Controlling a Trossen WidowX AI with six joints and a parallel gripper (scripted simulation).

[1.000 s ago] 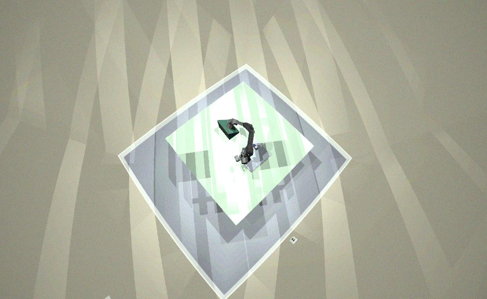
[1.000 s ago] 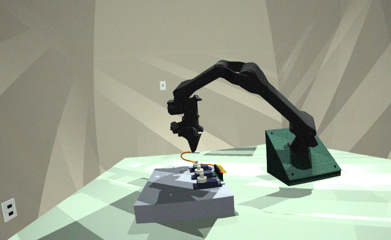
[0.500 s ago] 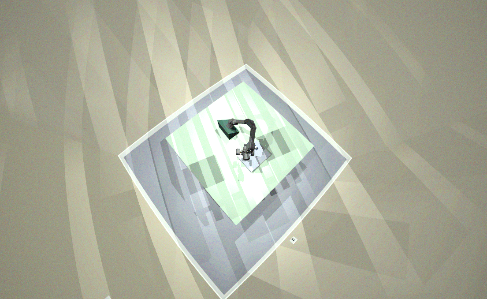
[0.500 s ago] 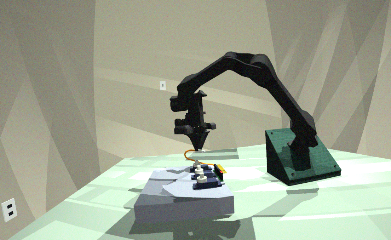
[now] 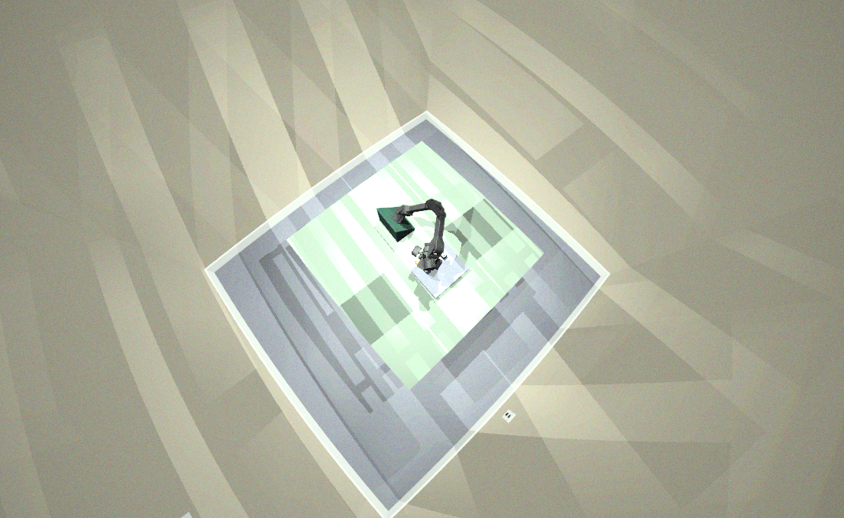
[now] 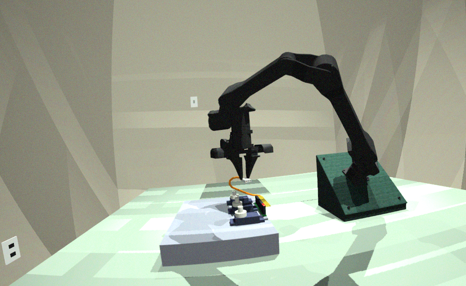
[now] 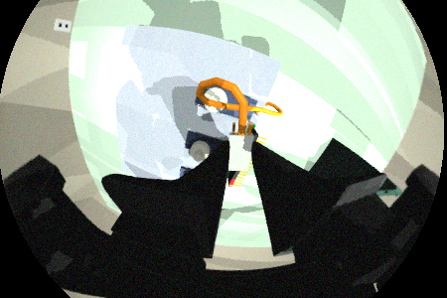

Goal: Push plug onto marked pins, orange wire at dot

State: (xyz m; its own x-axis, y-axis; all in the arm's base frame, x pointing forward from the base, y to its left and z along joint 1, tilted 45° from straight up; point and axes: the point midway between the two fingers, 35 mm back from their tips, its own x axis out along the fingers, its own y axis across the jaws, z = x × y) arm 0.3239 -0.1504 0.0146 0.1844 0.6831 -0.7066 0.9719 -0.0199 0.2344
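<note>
Now: gripper tip 20 mm past the red band, 100 mm to the right of it and 50 mm above it. Also, from my gripper tip: black pin strip: 20 mm behind, 60 mm to the left, 60 mm below; then grey holder: 130 mm ahead, 40 mm to the left, 100 mm below.
</note>
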